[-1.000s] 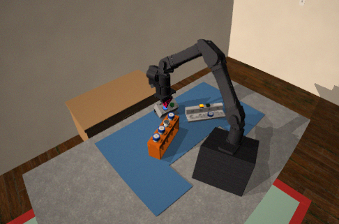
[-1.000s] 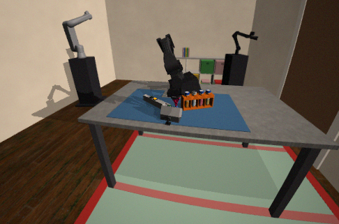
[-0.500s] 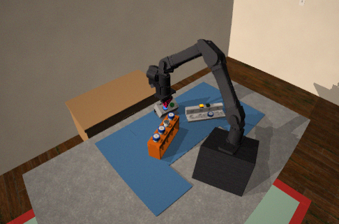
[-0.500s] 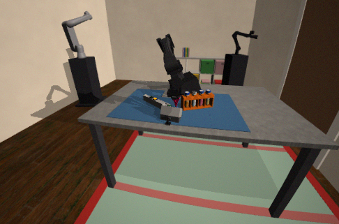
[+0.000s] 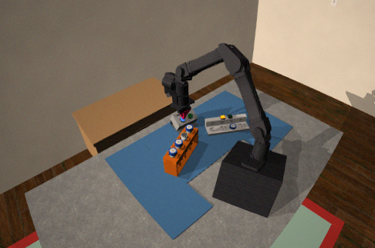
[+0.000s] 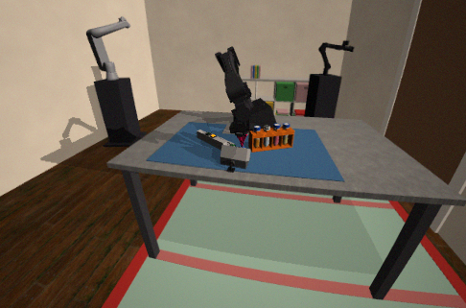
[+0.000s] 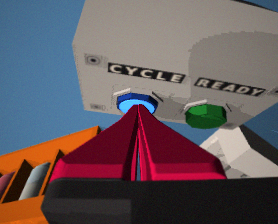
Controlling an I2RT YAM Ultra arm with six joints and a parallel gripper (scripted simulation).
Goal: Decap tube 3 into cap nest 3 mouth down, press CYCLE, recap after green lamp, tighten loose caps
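Right now the blue cycle key is 1 cm below my hand. From my hand the other things lie so: grey key desk (1 cm ahead, 2 cm to the right, 2 cm below); blue cap (21 cm behind, 14 cm to the right, 6 cm below); green ready key (1 cm behind, 4 cm to the right, 1 cm below).
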